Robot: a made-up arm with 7 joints. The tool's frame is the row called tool.
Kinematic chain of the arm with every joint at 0, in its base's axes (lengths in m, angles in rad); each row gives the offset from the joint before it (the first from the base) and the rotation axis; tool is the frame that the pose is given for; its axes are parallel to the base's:
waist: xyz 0 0 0.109 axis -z
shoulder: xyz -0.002 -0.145 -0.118 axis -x
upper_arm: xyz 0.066 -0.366 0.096 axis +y
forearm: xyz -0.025 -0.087 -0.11 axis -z
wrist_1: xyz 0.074 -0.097 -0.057 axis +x
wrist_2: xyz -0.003 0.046 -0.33 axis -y
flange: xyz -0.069 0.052 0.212 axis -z
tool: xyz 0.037 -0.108 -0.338
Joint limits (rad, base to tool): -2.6..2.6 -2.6..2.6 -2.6..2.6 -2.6..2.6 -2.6..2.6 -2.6..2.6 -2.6..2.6
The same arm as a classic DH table. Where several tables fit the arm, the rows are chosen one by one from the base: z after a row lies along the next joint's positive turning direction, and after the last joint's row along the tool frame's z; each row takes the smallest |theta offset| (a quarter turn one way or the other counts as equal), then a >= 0, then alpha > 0; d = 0 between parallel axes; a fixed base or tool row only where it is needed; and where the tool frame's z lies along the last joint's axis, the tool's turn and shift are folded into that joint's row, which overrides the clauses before.
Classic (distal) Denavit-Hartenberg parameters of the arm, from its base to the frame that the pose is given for. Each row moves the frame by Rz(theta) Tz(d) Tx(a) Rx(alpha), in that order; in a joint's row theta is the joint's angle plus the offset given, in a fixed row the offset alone. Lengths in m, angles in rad.
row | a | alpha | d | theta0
base (fixed) | 0.0000 | 3.1416 | 0.0000 | 0.0000
waist | 0.1450 | -1.5708 | 0.0090 | 1.5708
shoulder | 0.0960 | -1.5708 | -0.0640 | 1.5708
upper_arm | 0.0250 | 1.5708 | -0.4530 | -1.5708
forearm | 0.0970 | 1.5708 | 0.1670 | -1.5708
wrist_1 | 0.3300 | 1.5708 | 0.0710 | 1.5708
wrist_2 | 0.0690 | -1.5708 | -0.0980 | -1.5708
flange | -0.1142 | 3.1416 | 0.0000 | 1.2407
tool (fixed) | 0.0000 | 0.0000 | -0.1260 | -1.9009
Joint limits (rad, base to tool): -2.6000..2.6000 -2.6000..2.6000 -2.6000..2.6000 -2.6000..2.6000 -2.6000..2.6000 -2.6000..2.6000 -2.6000..2.6000

